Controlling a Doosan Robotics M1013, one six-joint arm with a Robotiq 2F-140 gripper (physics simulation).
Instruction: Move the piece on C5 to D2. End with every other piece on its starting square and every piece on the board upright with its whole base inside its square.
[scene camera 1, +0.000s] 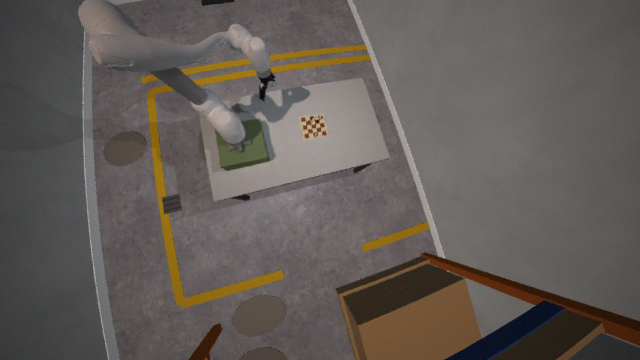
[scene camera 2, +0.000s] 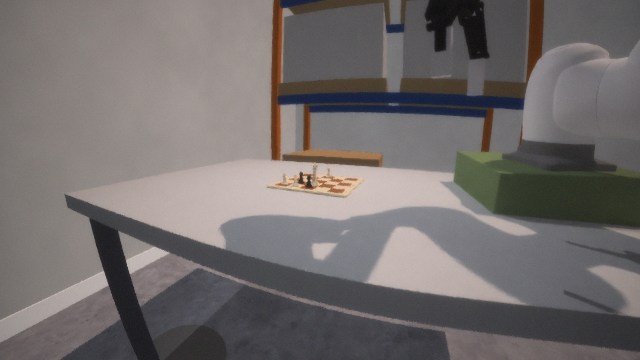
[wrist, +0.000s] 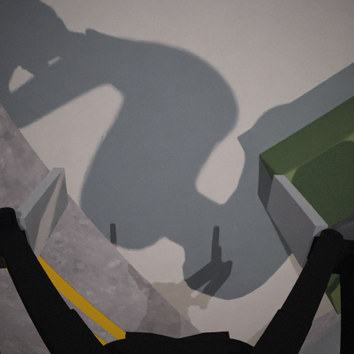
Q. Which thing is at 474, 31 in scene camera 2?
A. My gripper.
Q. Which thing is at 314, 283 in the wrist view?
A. My gripper.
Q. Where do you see a chessboard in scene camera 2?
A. At 338, 186
